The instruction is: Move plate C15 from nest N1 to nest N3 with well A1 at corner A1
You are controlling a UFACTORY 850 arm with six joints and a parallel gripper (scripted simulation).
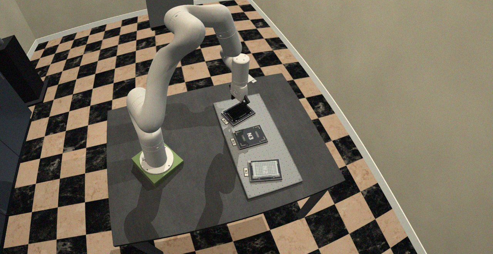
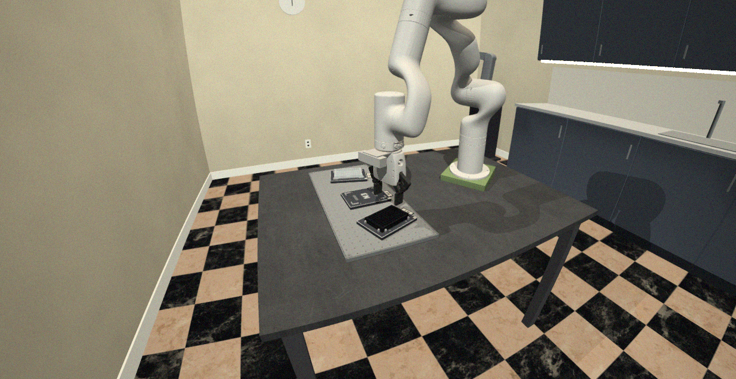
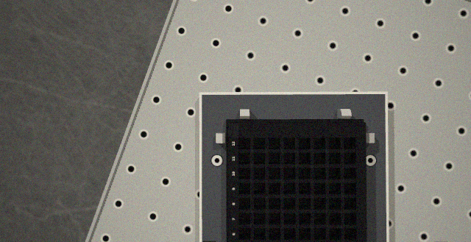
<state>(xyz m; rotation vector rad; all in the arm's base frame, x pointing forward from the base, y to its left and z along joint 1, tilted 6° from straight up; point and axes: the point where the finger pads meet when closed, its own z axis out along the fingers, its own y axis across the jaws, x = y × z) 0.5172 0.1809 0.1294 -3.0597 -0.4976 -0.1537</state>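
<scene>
Now: hand 80 mm above the black plate C15. The rest, counted from my hand: dark nest base (180 mm to the right, 90 mm below, 10 mm ahead); white plate C51 (400 mm to the right, 80 mm below).
</scene>
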